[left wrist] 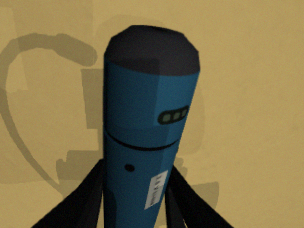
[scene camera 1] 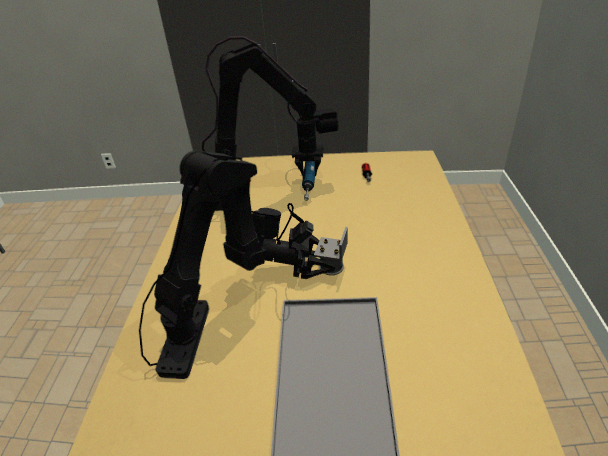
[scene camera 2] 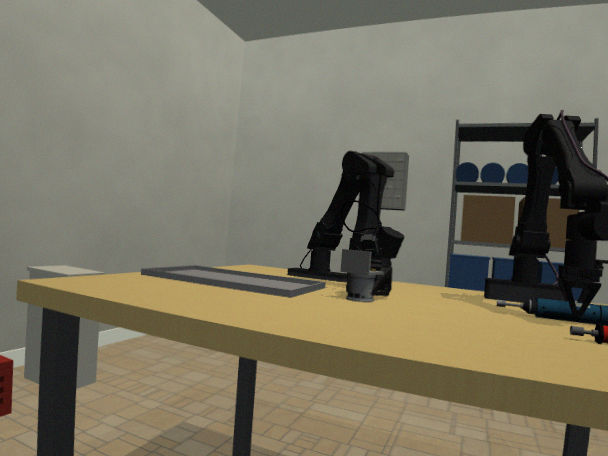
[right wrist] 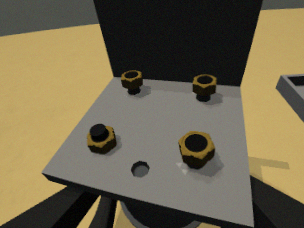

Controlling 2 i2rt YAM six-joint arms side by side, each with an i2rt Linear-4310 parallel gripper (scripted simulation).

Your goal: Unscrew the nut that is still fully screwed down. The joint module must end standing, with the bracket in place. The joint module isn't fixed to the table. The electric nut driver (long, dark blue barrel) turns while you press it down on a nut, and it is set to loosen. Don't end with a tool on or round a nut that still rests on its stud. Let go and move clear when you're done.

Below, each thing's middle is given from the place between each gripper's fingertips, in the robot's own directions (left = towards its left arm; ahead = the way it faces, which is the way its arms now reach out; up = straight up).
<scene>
Now: right hand 1 cm below the joint module (scene camera 2: 360, 286). Also, from my right hand: bracket (right wrist: 170, 50): 5 cm above; grey tray (scene camera 1: 332, 384): 1 cm behind, 33 cm to the right, 2 cm below.
Now: left hand (scene camera 2: 575, 315) 6 cm short of the joint module, 44 cm to the left of it and 1 cm below it. Round my left hand: bracket: 6 cm ahead, 44 cm to the right, 5 cm above; then grey tray: 5 cm ahead, 77 cm to the right, 2 cm below.
</scene>
